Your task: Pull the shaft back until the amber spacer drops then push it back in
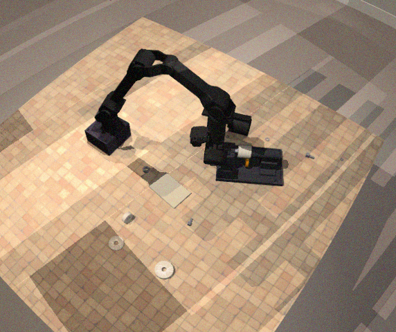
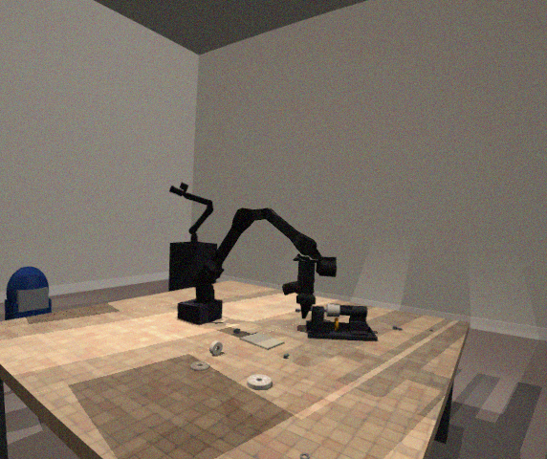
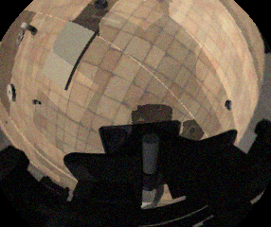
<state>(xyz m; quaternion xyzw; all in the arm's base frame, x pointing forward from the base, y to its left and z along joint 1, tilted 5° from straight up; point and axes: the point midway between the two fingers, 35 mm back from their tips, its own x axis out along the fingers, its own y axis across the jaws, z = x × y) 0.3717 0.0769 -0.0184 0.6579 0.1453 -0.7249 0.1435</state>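
Right now my gripper tip is 6 cm short of the grey shaft, 3 cm to the right of it and 3 cm below it. Also, from my gripper tip: white spacer 9 cm ahead, 4 cm to the left, 3 cm above; then pale flat card 17 cm to the right, 7 cm behind, 4 cm below; then amber spacer 11 cm ahead, 5 cm to the left, 2 cm below.
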